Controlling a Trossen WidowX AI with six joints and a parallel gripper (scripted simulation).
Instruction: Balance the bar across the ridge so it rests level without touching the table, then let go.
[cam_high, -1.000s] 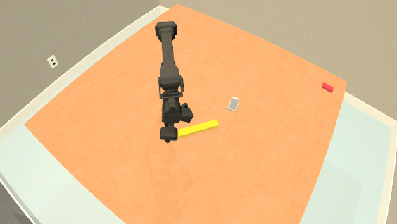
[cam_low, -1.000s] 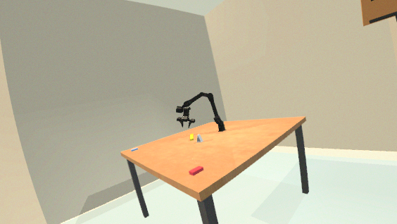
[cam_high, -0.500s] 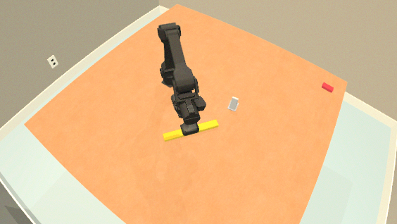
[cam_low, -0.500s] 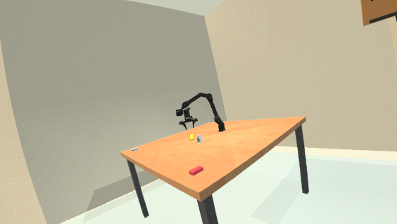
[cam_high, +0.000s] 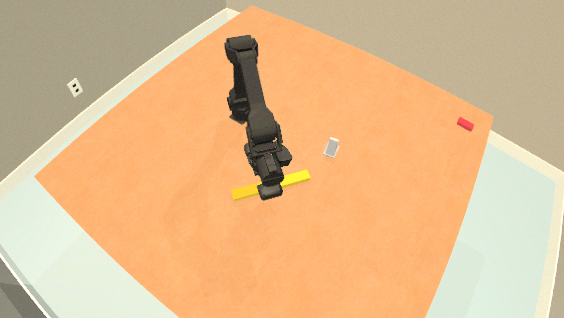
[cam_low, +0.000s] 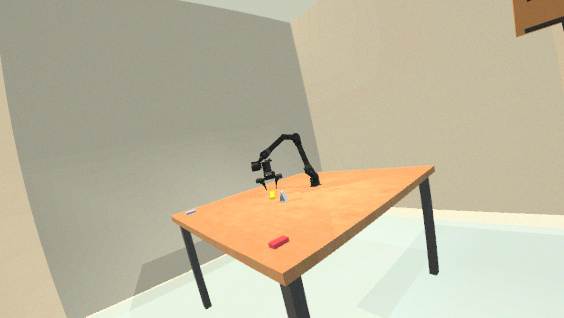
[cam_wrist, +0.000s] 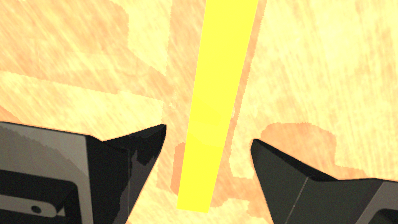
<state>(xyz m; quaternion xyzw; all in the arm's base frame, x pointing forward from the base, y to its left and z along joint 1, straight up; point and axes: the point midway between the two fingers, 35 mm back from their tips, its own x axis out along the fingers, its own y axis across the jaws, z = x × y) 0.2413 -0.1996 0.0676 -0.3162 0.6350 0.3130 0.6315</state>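
My gripper tip is 2 cm short of the yellow bar, 2 cm to the right of it and 2 cm above it. Round my gripper tip: red block: 50 cm ahead, 70 cm to the left, 2 cm below; blue piece: 50 cm ahead, 30 cm to the right, 2 cm below.
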